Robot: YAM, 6 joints.
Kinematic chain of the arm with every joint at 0, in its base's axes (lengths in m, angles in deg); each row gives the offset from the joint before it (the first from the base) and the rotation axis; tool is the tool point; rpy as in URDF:
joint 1: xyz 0 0 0.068 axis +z
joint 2: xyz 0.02 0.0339 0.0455 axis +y
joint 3: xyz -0.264 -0.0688 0 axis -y
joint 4: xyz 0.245 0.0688 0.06 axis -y
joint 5: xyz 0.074 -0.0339 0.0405 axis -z
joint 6: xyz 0.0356 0 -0.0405 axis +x
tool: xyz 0 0 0 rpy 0 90 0
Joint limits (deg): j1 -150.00..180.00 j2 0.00..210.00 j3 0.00..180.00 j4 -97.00..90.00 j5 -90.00..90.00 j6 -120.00..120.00
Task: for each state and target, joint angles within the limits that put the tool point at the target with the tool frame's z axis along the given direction. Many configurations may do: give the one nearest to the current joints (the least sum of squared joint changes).
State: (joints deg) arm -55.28 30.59 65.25 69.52 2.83 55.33
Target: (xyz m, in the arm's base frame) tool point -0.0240 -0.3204 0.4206 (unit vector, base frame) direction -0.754 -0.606 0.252
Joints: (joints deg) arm -89.45 80.96 69.18 34.61 49.47 55.33
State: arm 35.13 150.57 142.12 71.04 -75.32 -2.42
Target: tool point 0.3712 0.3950 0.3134 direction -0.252 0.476 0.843
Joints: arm 44.84 161.80 151.38 89.87 -31.00 -2.42
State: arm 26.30 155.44 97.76 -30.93 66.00 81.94
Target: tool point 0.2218 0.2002 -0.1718 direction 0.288 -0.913 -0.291
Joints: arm 47.72 180.55 98.63 -66.95 55.77 81.94
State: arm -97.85 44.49 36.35 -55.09 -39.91 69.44
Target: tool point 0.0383 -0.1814 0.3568 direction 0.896 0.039 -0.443
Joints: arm -87.99 73.48 78.20 -95.70 -63.71 69.44
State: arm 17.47 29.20 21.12 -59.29 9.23 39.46
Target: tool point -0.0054 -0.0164 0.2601 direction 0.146 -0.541 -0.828
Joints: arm -15.12 18.99 44.67 -96.87 28.97 39.46
